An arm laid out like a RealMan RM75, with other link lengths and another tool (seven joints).
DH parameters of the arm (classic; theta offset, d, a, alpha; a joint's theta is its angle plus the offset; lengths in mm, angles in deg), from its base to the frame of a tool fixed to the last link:
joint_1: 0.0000 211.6 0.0 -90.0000
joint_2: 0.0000 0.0 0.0 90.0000
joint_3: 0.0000 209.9 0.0 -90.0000
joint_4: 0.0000 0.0 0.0 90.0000
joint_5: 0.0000 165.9 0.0 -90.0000
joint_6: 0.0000 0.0 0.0 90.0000
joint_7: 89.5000 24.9 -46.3 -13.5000
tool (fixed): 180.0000 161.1 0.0 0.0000
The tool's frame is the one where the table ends.
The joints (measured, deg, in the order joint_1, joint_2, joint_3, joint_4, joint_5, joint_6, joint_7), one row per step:
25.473, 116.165, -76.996, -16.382, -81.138, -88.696, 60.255
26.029, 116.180, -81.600, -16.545, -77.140, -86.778, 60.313
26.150, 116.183, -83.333, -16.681, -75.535, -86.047, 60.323
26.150, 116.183, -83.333, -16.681, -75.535, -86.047, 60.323
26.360, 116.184, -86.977, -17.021, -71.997, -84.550, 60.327
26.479, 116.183, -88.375, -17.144, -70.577, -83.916, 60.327
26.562, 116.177, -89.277, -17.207, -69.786, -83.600, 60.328
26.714, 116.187, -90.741, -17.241, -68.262, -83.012, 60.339
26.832, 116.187, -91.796, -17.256, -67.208, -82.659, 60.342
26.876, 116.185, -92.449, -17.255, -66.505, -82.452, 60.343
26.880, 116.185, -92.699, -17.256, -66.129, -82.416, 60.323
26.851, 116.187, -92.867, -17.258, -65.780, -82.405, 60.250
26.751, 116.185, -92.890, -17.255, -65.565, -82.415, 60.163
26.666, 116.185, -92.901, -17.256, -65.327, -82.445, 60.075
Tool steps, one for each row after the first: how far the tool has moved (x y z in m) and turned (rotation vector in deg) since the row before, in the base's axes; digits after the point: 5 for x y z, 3 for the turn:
-0.00277, 0.00218, -0.00474, -0.085, -0.694, 0.325
-0.00090, 0.00084, -0.00148, 0.068, -0.199, 0.050
0.00000, 0.00000, 0.00000, 0.000, 0.000, 0.000
-0.00208, 0.00186, -0.00270, 0.234, -0.264, 0.040
-0.00085, 0.00102, -0.00098, 0.144, -0.101, -0.019
-0.00060, 0.00018, -0.00084, -0.041, -0.082, 0.067
-0.00091, 0.00087, -0.00111, 0.077, -0.028, -0.084
-0.00074, 0.00040, -0.00083, -0.009, -0.005, -0.012
-0.00034, 0.00024, -0.00040, 0.017, 0.033, -0.065
-0.00029, 0.00021, 0.00011, 0.063, 0.112, -0.047
-0.00022, 0.00022, 0.00031, 0.127, 0.141, -0.049
0.00022, 0.00009, 0.00045, 0.157, 0.121, -0.109
0.00006, 0.00018, 0.00055, 0.174, 0.158, -0.096

